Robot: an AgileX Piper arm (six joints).
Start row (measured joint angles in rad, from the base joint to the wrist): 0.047 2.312 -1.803 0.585 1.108 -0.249
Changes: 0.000 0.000 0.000 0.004 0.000 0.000; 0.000 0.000 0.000 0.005 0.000 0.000; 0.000 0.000 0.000 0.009 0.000 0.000; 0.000 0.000 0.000 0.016 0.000 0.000; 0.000 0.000 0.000 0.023 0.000 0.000; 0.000 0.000 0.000 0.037 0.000 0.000; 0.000 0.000 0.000 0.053 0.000 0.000; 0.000 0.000 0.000 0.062 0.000 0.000; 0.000 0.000 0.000 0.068 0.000 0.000; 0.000 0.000 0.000 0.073 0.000 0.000; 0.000 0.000 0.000 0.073 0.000 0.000; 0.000 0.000 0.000 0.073 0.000 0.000
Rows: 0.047 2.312 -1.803 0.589 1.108 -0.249; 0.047 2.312 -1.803 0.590 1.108 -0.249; 0.047 2.312 -1.803 0.594 1.108 -0.249; 0.047 2.312 -1.803 0.601 1.108 -0.249; 0.047 2.312 -1.803 0.608 1.108 -0.249; 0.047 2.312 -1.803 0.622 1.108 -0.249; 0.047 2.312 -1.803 0.638 1.108 -0.249; 0.047 2.312 -1.803 0.647 1.108 -0.249; 0.047 2.312 -1.803 0.653 1.108 -0.249; 0.047 2.312 -1.803 0.658 1.108 -0.249; 0.047 2.312 -1.803 0.658 1.108 -0.249; 0.047 2.312 -1.803 0.658 1.108 -0.249
